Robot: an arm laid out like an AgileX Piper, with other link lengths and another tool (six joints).
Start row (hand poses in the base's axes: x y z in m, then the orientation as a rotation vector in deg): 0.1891, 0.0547, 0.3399, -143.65, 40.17, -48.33
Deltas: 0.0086, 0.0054, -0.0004, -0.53, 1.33, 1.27; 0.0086, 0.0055, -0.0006, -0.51, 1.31, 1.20; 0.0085, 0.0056, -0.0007, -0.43, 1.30, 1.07; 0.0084, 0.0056, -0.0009, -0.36, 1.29, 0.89; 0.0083, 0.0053, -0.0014, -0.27, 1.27, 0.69; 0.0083, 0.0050, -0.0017, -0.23, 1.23, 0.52; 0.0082, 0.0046, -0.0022, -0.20, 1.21, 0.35; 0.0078, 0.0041, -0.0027, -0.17, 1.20, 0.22; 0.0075, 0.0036, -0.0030, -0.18, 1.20, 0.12; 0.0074, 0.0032, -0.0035, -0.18, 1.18, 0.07; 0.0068, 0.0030, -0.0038, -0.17, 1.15, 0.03; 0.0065, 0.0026, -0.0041, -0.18, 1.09, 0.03; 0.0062, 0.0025, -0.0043, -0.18, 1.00, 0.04
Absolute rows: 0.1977, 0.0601, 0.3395, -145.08, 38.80, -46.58; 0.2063, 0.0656, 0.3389, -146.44, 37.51, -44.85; 0.2148, 0.0712, 0.3382, -147.68, 36.39, -43.11; 0.2232, 0.0768, 0.3373, -148.80, 35.51, -41.40; 0.2315, 0.0821, 0.3359, -149.78, 34.91, -39.72; 0.2398, 0.0871, 0.3342, -150.67, 34.52, -38.11; 0.2480, 0.0917, 0.3320, -151.48, 34.36, -36.55; 0.2558, 0.0958, 0.3293, -152.23, 34.37, -35.02; 0.2633, 0.0994, 0.3263, -152.96, 34.52, -33.51; 0.2707, 0.1026, 0.3228, -153.66, 34.73, -32.03; 0.2775, 0.1056, 0.3190, -154.32, 34.98, -30.59; 0.2840, 0.1082, 0.3149, -154.95, 35.21, -29.22; 0.2902, 0.1107, 0.3106, -155.54, 35.40, -27.96
